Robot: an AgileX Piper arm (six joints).
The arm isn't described. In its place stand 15 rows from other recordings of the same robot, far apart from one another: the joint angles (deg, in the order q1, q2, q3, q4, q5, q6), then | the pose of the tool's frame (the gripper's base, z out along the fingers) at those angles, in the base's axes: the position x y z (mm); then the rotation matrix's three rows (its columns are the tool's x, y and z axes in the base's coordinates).
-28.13 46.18 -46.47 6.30 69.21 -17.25 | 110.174 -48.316 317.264; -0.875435 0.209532 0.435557; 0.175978 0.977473 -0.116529; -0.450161 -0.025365 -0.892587
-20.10 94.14 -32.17 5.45 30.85 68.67 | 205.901 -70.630 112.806; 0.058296 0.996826 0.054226; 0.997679 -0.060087 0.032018; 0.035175 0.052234 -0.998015
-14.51 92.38 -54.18 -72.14 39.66 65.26 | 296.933 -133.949 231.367; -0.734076 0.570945 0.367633; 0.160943 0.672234 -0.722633; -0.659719 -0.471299 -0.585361
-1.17 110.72 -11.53 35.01 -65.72 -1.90 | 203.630 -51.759 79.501; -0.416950 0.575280 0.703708; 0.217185 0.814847 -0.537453; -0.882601 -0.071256 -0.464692
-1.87 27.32 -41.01 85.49 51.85 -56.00 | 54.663 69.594 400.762; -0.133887 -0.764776 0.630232; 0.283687 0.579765 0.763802; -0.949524 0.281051 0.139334
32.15 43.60 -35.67 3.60 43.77 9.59 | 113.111 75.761 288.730; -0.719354 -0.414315 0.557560; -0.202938 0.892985 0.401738; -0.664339 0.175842 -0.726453
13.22 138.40 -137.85 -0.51 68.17 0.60 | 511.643 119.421 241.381; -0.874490 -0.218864 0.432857; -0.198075 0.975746 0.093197; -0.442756 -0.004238 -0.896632
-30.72 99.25 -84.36 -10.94 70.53 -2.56 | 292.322 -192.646 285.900; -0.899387 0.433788 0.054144; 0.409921 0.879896 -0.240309; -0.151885 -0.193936 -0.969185
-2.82 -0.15 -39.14 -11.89 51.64 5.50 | -29.856 -13.249 341.148; -0.124368 0.204693 0.970893; -0.027401 0.977408 -0.209577; -0.991858 -0.052668 -0.115949
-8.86 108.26 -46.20 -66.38 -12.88 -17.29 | 333.861 -33.233 110.553; -0.118799 -0.768092 0.629223; -0.965111 0.238251 0.108618; -0.233342 -0.594366 -0.769597
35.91 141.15 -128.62 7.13 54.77 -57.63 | 430.331 323.014 178.987; 0.074237 -0.945296 0.317654; -0.933653 0.046040 0.355207; -0.350401 -0.322949 -0.879161
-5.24 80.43 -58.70 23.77 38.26 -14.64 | 292.028 -3.974 286.789; -0.793072 -0.001341 0.609126; 0.147959 0.969624 0.194775; -0.590885 0.244596 -0.768783
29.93 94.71 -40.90 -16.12 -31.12 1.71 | 278.300 175.291 198.172; -0.142499 -0.656449 0.740789; -0.323109 0.738278 0.592070; -0.935572 -0.154986 -0.317308
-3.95 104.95 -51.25 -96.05 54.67 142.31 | 326.895 -96.575 177.627; -0.039887 0.920248 0.389297; 0.394312 0.372484 -0.840104; -0.918111 0.119995 -0.377722
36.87 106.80 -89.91 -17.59 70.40 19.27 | 320.758 208.186 265.765; -0.893697 -0.346234 0.285356; -0.396657 0.906941 -0.141849; -0.209688 -0.239958 -0.947866
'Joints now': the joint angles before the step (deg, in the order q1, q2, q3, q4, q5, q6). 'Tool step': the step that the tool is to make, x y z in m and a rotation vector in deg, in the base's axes. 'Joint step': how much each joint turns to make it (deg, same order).
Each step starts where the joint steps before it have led.
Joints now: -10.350 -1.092 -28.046 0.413 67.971 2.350
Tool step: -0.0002 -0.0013 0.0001 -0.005 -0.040 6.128
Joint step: 6.130 0.007 -0.010 -0.002 -0.037 0.002
